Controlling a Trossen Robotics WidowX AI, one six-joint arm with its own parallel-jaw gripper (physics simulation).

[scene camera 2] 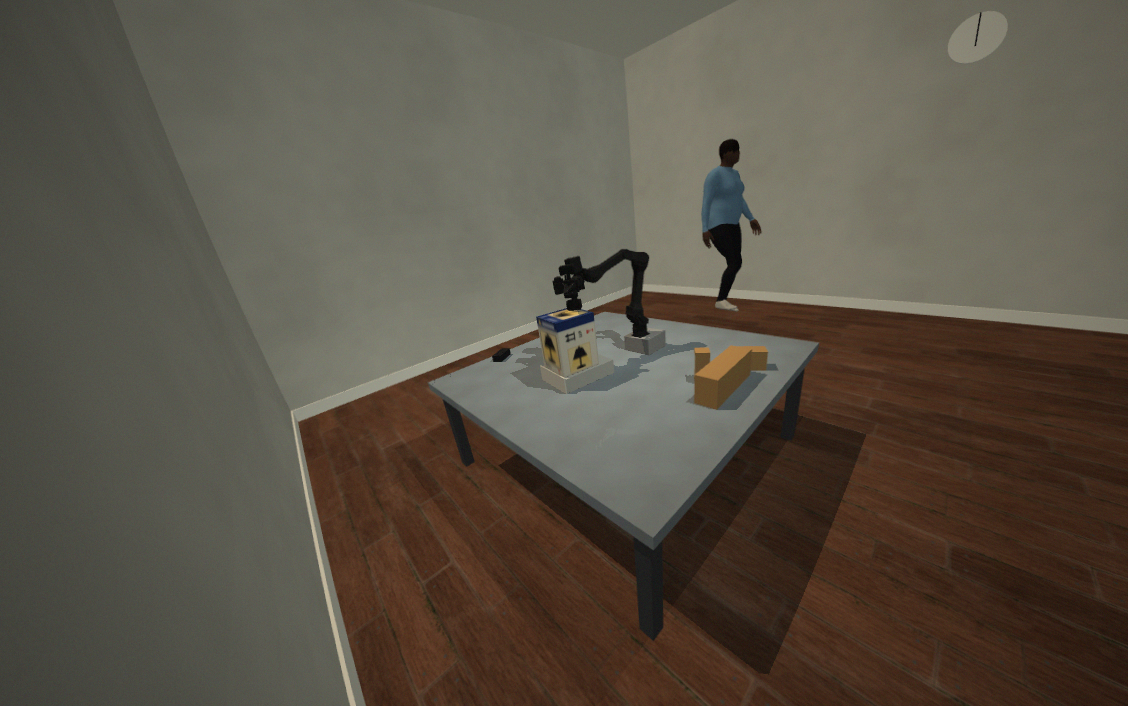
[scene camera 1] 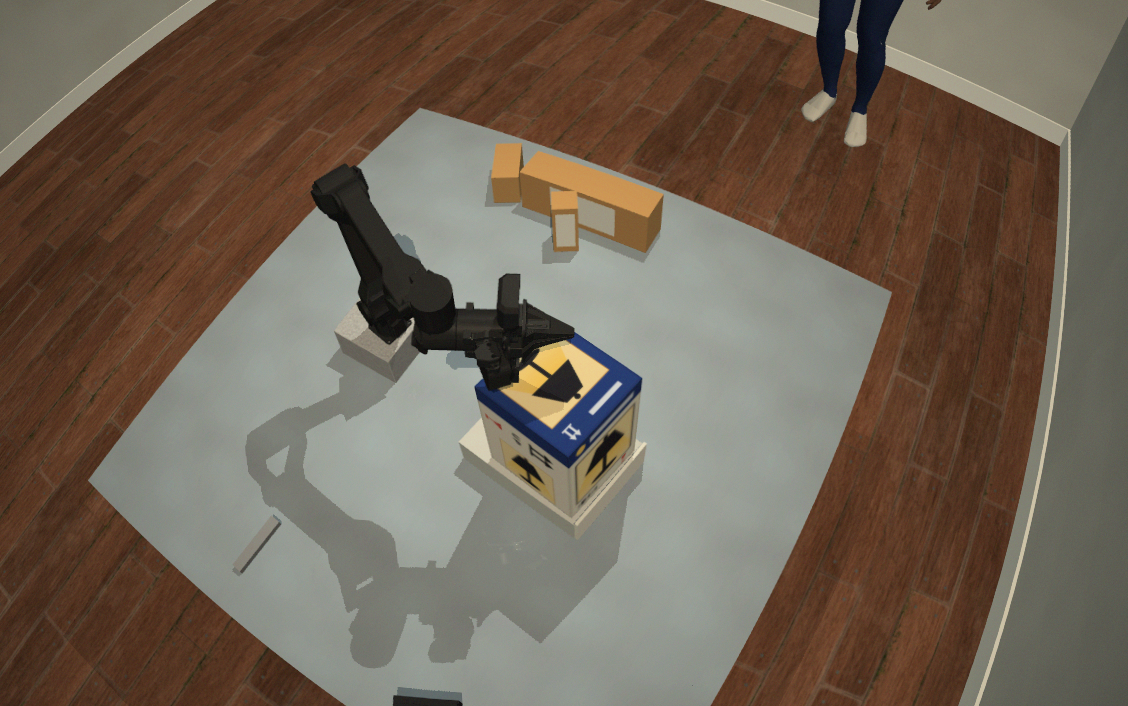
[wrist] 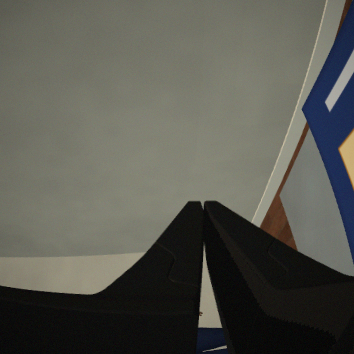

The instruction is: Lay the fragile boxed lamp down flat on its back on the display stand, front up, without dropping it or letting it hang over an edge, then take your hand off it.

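Places are measured from the arm's base along level axes (x back, y right, z up), in centimetres.
Pixels of known places: gripper, between the fingertips: (scene camera 2: 564,294) (scene camera 1: 574,332) (wrist: 200,213); arm's base, origin of its link: (scene camera 2: 640,334) (scene camera 1: 390,325).
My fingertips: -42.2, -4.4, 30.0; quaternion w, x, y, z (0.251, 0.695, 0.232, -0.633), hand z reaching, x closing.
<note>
Ahead of a thing's pixels: the offset from my fingertips to its top centre, as dx, dy, dz. Level surfaces: height alone.
The boxed lamp (scene camera 1: 582,420) (scene camera 2: 568,345) (wrist: 322,120) rests on the cream display stand (scene camera 1: 575,527) (scene camera 2: 557,382). A blue-bordered face with a large lamp picture and a white bar points up. Smaller lamp pictures show on the side faces. A strip of stand shows along the box's two near sides in scene camera 1; I see no overhang there. My gripper (scene camera 1: 570,333) (wrist: 200,213) is shut and empty, its fingertips together. It points sideways at the box's top, over its arm-side edge. The arm hides part of that edge, so I cannot tell whether it touches.
The arm's grey base block (scene camera 1: 371,349) (scene camera 2: 645,342) stands beside the stand. Orange boxes @(+34.6, -46.4, -26.8) (scene camera 1: 594,191) (scene camera 2: 722,376) stand farther off on the table @(dz -37.8) (scene camera 1: 748,374) (scene camera 2: 598,441). A grey strip @(+32.4, +53.6, -36.6) (scene camera 1: 256,544) and a small dark object @(-12.9, +53.2, -34.3) (scene camera 1: 426,700) (scene camera 2: 500,355) lie on the other side. A person (scene camera 2: 723,216) is beyond the table.
</note>
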